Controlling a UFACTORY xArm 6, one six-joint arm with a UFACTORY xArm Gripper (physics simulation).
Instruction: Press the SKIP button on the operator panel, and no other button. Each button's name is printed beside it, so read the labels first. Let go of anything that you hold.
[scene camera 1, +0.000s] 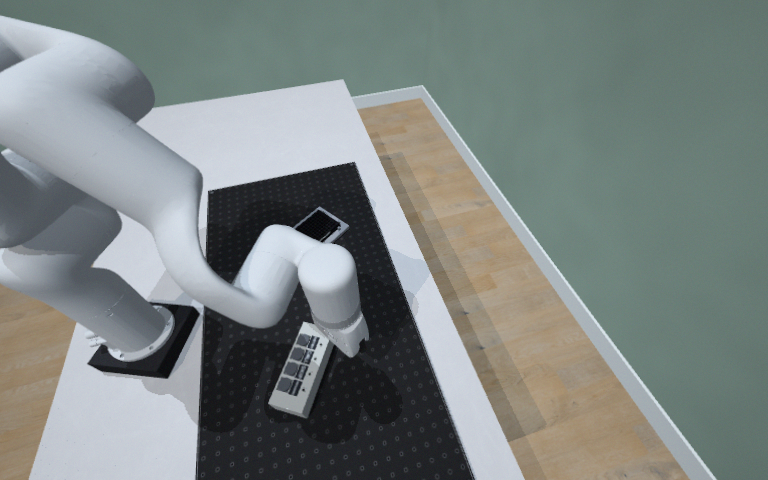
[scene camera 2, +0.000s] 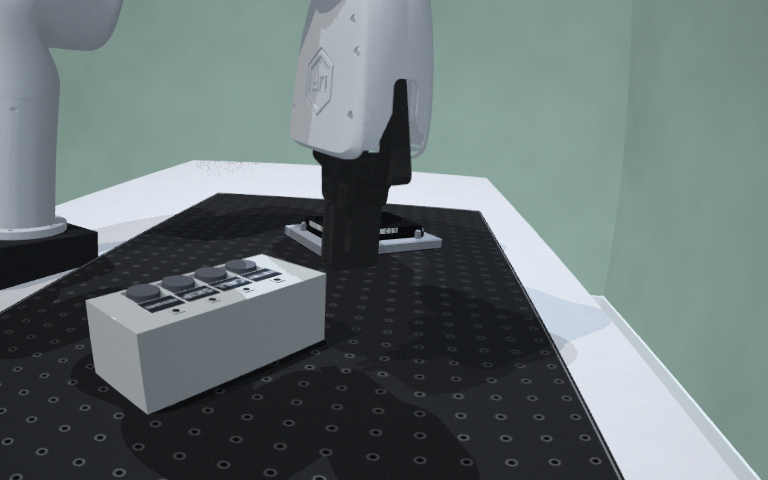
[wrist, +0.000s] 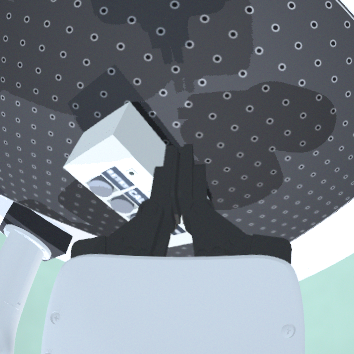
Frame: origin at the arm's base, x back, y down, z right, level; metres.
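Seen in the pictures: gripper, fingertip midpoint: (scene camera 2: 348, 265) (wrist: 181, 161); arm's base at its link origin: (scene camera 1: 143, 333) (scene camera 2: 19, 229) (wrist: 27, 240).
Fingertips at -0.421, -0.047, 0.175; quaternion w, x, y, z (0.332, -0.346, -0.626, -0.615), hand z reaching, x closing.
Pixels of each thing's middle, then the offset from my fingertips to it, as dx, dy, dz. "spot": a spot on its surface instead. Level surfaces: height alone.
- operator panel at the middle of its body: (scene camera 2: 211, 321) (wrist: 148, 188) (scene camera 1: 305, 367) +0.093, +0.047, +0.004
- RETRY button at the middle of its body: (scene camera 2: 240, 268) (wrist: 101, 185) (scene camera 1: 303, 340) +0.085, +0.023, -0.043
- CALL button at the middle of its body: (scene camera 2: 210, 276) (wrist: 122, 203) (scene camera 1: 297, 354) +0.101, +0.023, -0.018
- SKIP button at the middle of its body: (scene camera 2: 178, 285) (scene camera 1: 291, 369) +0.116, +0.023, +0.008
- light plate at a spot on its surface: (scene camera 2: 410, 245) (scene camera 1: 337, 237) spot: -0.043, +0.068, -0.328
- black gridded part at the middle of its body: (scene camera 2: 362, 226) (scene camera 1: 313, 231) +0.019, +0.056, -0.359
- black perforated mat at its surface level: dy +0.075
The operator panel (scene camera 1: 290, 405) (scene camera 2: 237, 333) (wrist: 142, 127) is a light grey box with four round grey buttons. In the wrist view the RETRY button (wrist: 100, 187) and CALL button (wrist: 122, 204) show with their labels. The SKIP button (scene camera 1: 291, 369) (scene camera 2: 177, 281) is third from the RETRY end; the fingers hide its label in the wrist view, and it is blurred in the scene views. My gripper (scene camera 2: 350, 263) (wrist: 181, 161) is shut and empty, fingertips pointing down. In scene camera 2 it hangs beyond the panel's RETRY end, apart from it. Scene camera 1 barely shows the fingers.
A light plate (scene camera 1: 339, 232) (scene camera 2: 410, 245) holding a black gridded part (scene camera 1: 321, 224) lies behind the gripper in scene camera 2. The panel stands on a black perforated mat (scene camera 1: 237, 452) (scene camera 2: 509, 447). The arm's base block (scene camera 1: 181, 339) (scene camera 2: 56, 254) stands left of the mat.
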